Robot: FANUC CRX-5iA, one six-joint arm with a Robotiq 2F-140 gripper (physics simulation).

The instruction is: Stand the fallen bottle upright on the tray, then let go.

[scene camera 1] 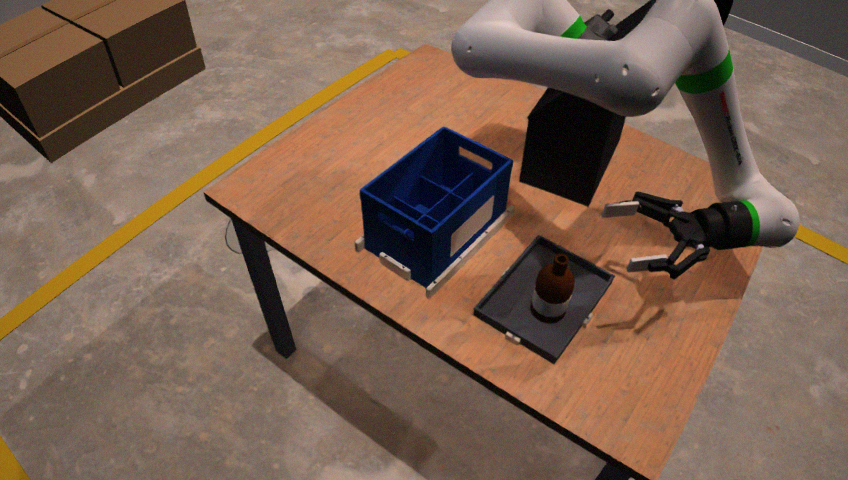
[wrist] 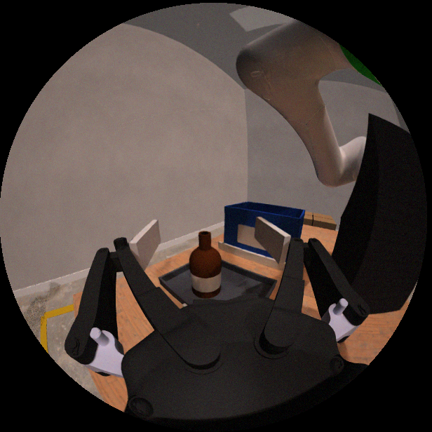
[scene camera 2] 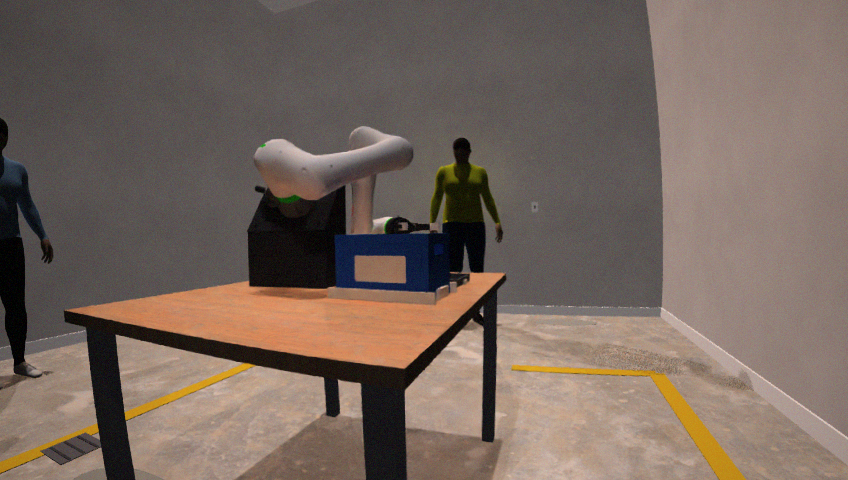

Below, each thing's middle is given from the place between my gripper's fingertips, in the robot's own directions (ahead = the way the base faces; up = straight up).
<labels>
The brown bottle (scene camera 1: 555, 282) lies 8 cm ahead of my hand, 7 cm to the right of it and 12 cm below it.
</labels>
